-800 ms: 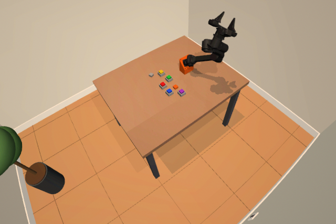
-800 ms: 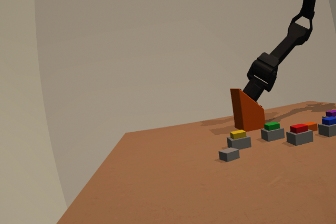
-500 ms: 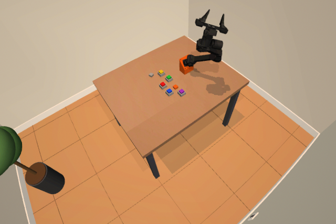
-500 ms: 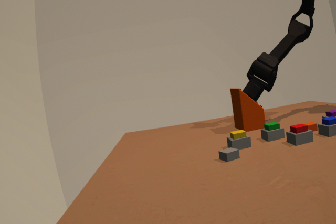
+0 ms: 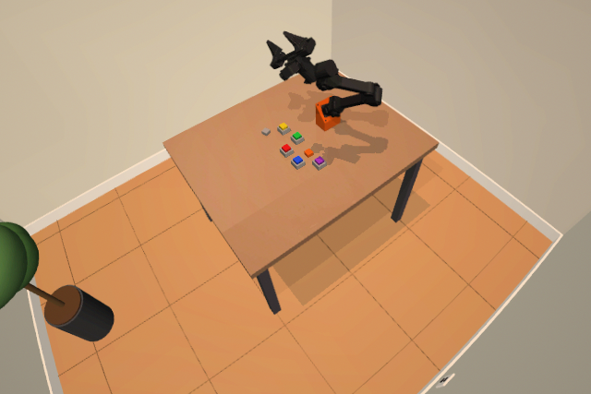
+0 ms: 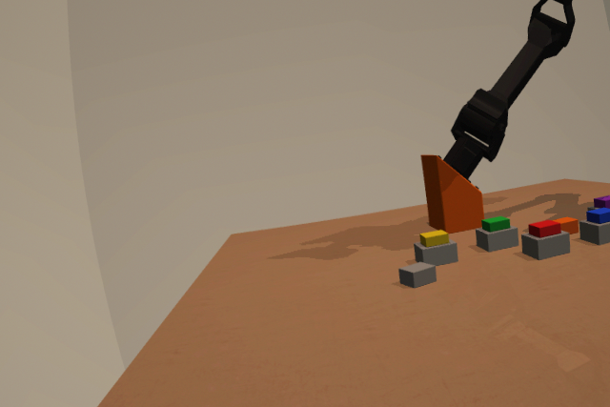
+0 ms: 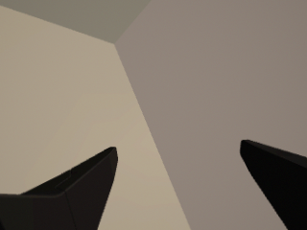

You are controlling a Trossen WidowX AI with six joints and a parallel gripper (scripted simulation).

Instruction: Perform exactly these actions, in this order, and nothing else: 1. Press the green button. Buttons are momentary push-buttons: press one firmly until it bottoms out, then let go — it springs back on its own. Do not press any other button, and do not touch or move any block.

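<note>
Right now the green button is 11 cm behind my gripper tip, 12 cm to the right of it and 63 cm below it. Also, from my gripper tip: blue button (4 cm behind, 2 cm to the left, 63 cm below); purple button (12 cm behind, 7 cm to the left, 63 cm below); red button (3 cm behind, 8 cm to the right, 63 cm below).
</note>
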